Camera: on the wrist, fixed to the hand. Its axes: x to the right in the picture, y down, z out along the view.
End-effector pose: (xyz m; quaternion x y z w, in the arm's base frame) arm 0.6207 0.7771 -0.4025 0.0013 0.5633 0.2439 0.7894
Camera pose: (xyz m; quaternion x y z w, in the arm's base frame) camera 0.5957 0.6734 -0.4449 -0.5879 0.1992 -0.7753 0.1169
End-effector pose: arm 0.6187 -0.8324 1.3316 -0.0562 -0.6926 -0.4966 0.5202
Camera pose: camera 0.6109 -0.9247 1.2638 -0.7994 -0.0464 0.5114 0.3120
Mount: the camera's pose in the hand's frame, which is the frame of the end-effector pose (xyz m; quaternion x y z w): -0.0086 -0.0935 -0.0660 0.0211 0.2338 -0.9720 0.0146
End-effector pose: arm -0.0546 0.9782 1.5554 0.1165 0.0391 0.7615 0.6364
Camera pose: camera 0.0216 0.9931 1.4709 -0.2009 0.2787 -0.5810 0.7378
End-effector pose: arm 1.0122 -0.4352 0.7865 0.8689 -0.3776 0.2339 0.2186
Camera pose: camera 1.0620 -0.3358 0.8151 0.3296 0.8950 0.0021 0.3005
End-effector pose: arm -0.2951 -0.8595 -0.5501 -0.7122 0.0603 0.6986 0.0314
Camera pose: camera -0.2177 -0.7750 -0.5438 -0.2317 -0.6693 -0.1881 0.6804
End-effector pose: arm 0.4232 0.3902 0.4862 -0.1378 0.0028 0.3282 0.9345
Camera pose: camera 0.4795 0.2980 0.4474 -0.0617 0.0915 -0.9358 0.3349
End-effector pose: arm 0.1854 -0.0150 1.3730 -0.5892 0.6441 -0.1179 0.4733
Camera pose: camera 0.1953 -0.0603 1.4780 0.5971 0.4551 0.6131 0.2458
